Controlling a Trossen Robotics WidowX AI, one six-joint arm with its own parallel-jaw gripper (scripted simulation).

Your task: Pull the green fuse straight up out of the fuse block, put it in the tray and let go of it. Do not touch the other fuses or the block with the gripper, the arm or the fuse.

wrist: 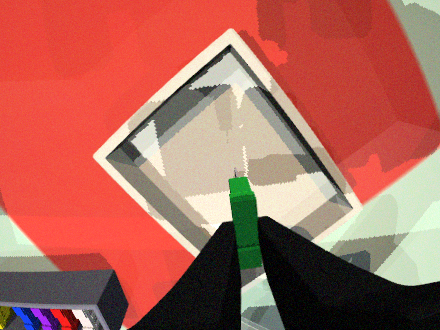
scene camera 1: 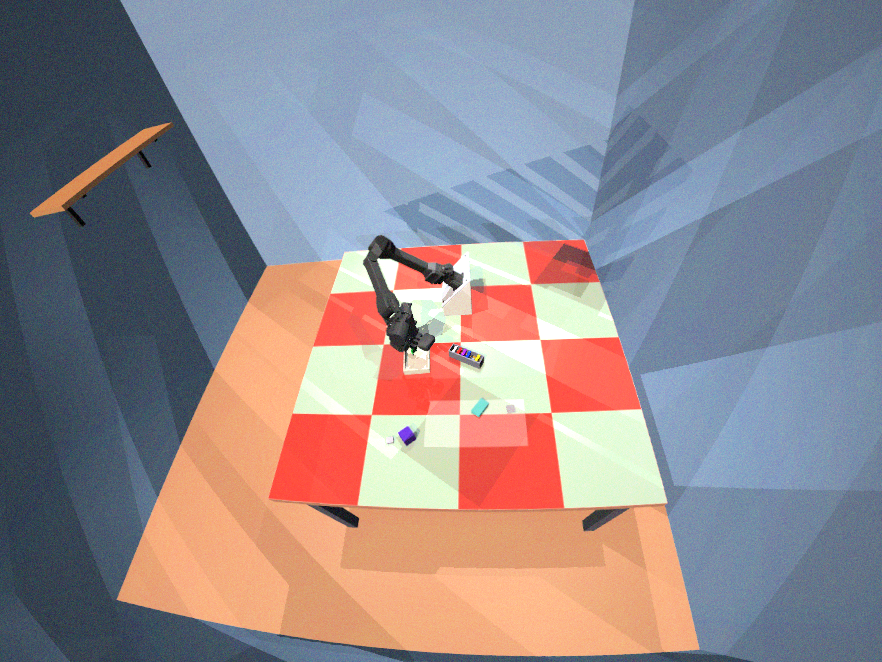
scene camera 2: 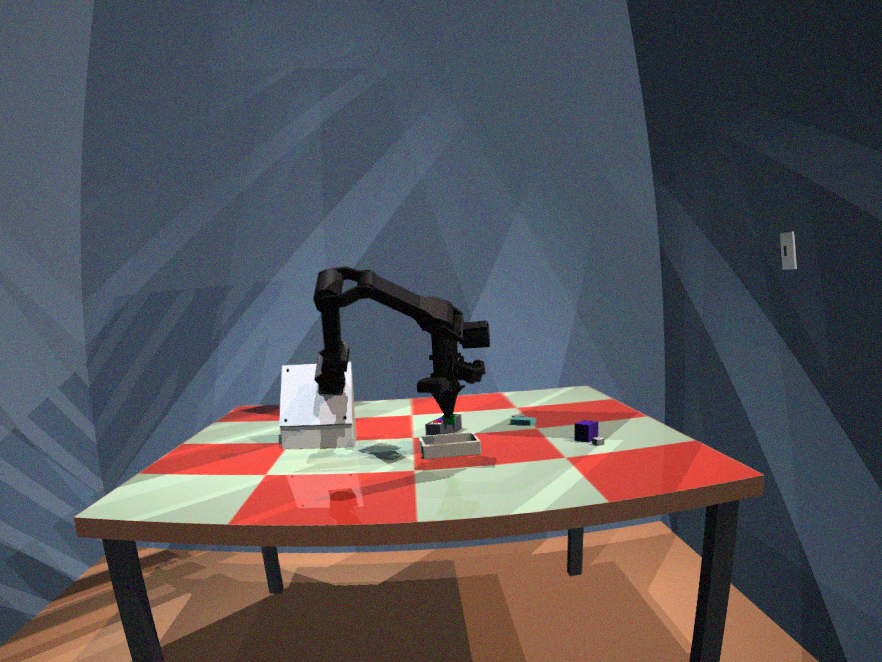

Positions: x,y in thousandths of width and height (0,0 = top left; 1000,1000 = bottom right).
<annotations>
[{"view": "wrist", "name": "my gripper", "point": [558,695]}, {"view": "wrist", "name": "green fuse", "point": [558,653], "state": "held by my gripper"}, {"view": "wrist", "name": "beige tray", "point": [397,474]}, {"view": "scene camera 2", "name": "my gripper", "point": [510,631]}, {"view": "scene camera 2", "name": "beige tray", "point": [518,671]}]
</annotations>
